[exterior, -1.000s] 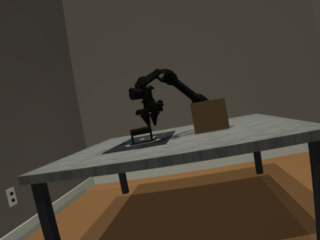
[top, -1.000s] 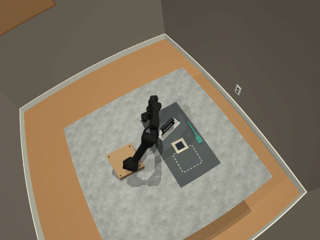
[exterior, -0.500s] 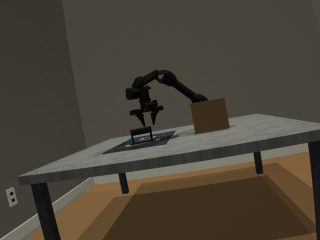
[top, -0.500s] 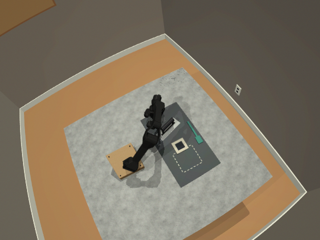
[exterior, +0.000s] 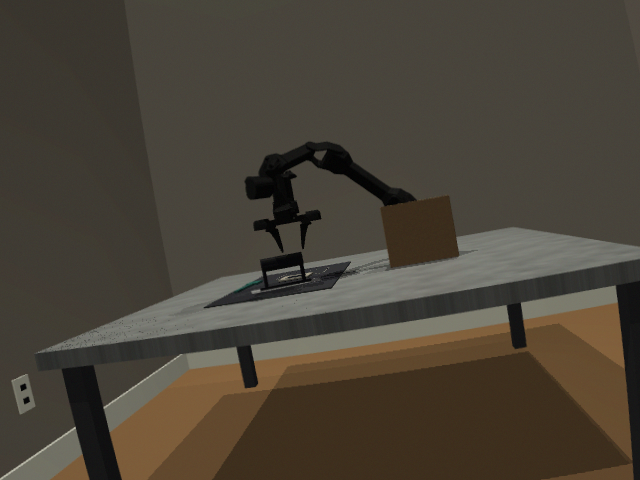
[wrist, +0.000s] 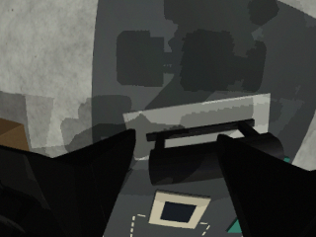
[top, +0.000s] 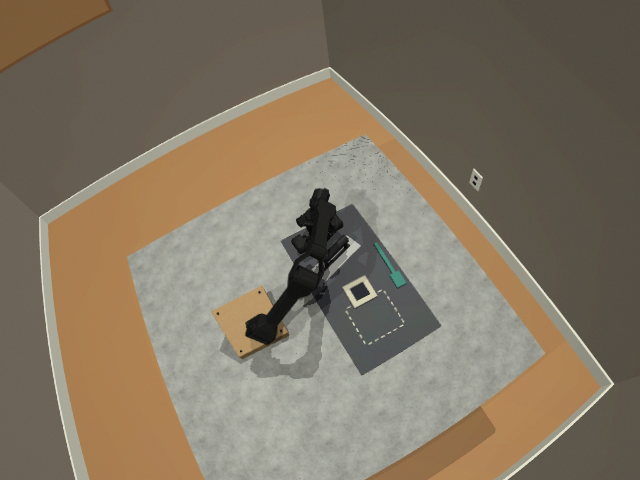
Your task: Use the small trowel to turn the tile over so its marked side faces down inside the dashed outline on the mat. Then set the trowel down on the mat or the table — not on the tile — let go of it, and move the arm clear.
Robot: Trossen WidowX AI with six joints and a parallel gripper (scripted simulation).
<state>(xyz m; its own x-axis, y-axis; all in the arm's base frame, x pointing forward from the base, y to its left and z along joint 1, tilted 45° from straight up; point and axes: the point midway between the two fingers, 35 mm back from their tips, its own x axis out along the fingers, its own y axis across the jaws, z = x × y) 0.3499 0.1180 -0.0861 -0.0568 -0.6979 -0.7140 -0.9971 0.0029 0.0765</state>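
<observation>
The small trowel lies 6 cm below my gripper tip, 4 cm to the right of it and 2 cm ahead of it. The rest, counted from my gripper tip: dark mat 17 cm to the right, 12 cm below, 5 cm ahead; then cream tile 21 cm to the right, 9 cm below, 4 cm ahead; then teal flat tool 19 cm to the right, 19 cm ahead, 9 cm below.
</observation>
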